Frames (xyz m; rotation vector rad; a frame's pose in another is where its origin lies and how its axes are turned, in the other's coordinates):
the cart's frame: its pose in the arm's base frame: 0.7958 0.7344 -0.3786 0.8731 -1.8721 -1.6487
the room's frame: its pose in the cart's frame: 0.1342 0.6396 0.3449 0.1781 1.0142 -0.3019
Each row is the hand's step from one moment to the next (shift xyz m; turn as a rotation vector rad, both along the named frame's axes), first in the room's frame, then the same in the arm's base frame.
Working: the room's frame: its pose in the arm's base frame: 0.3648 0.9082 0.1960 1.7141 -1.1879 -0.8539

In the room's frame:
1: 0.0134 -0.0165 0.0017 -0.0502 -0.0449 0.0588
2: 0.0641 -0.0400 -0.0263 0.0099 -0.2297 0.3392
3: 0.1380 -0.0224 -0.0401 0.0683 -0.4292 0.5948
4: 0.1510 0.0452 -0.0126 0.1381 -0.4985 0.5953
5: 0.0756 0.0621 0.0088 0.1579 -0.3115 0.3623
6: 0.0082 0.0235 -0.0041 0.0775 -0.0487 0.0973
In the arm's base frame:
1: 0.0086 -0.0102 -0.0166 -0.0512 0.0400 -0.0614
2: 0.0576 -0.0467 -0.0301 -0.2124 -0.0583 -0.3456
3: 0.0865 -0.1162 -0.0130 -0.3470 -0.1457 -0.6333
4: 0.0420 -0.1478 0.0372 -0.3007 -0.1997 -0.7012
5: -0.0065 -0.0850 0.0488 -0.1570 -0.1901 -0.4387
6: -0.0023 -0.0109 0.0226 -0.0438 -0.0905 -0.0879

